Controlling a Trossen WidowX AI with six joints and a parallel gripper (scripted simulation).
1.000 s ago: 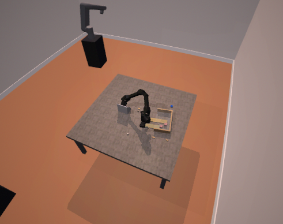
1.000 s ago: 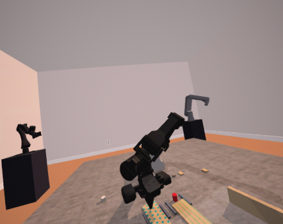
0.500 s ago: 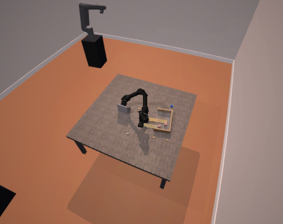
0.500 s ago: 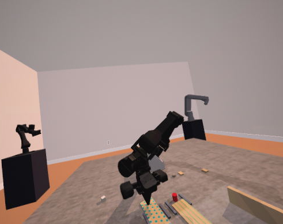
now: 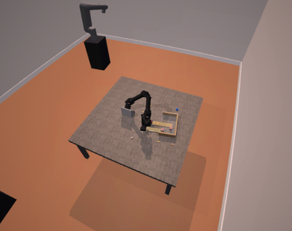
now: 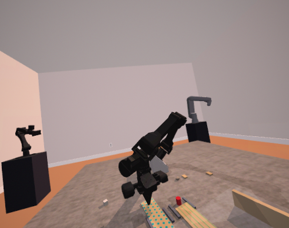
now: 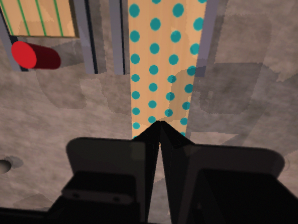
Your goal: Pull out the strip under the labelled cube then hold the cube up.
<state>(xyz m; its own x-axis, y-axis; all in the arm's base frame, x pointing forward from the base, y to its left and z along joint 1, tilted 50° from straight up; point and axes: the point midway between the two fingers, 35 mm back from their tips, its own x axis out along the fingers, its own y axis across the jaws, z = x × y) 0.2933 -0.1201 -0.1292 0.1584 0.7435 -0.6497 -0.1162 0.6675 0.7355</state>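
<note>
My gripper tip is now 100 mm short of the dotted strip and 10 mm to the right of it.
</note>
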